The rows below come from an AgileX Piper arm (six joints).
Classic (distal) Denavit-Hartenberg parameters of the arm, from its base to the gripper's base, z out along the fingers. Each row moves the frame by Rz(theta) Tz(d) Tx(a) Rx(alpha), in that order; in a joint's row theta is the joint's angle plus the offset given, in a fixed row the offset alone. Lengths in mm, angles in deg.
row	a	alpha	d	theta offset
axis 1	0	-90	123	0
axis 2	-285	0	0	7.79
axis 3	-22	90	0	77.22
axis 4	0	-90	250.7	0
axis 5	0	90	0	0
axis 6	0	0	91	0
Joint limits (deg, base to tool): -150..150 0..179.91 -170..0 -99.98..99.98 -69.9..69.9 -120..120
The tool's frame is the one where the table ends.
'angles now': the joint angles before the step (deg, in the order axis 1, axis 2, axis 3, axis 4, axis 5, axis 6). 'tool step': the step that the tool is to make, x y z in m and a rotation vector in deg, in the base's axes. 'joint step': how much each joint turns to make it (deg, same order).
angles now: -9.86, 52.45, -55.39, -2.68, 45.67, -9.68
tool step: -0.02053, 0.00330, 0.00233, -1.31, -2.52, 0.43
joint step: 0.00, -4.84, 2.11, -0.22, 0.00, -0.79
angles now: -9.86, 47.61, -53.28, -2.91, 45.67, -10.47
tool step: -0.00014, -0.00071, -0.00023, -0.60, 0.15, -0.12
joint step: 0.00, -0.01, 0.05, -0.63, 0.00, 0.00
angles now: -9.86, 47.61, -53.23, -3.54, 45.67, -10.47
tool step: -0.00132, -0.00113, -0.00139, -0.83, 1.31, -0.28
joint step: -0.01, 0.00, 0.00, -1.06, 1.16, -0.01
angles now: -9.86, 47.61, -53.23, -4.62, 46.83, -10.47
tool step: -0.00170, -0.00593, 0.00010, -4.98, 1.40, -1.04
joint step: 0.00, 0.00, 0.00, -5.26, 0.54, 0.01
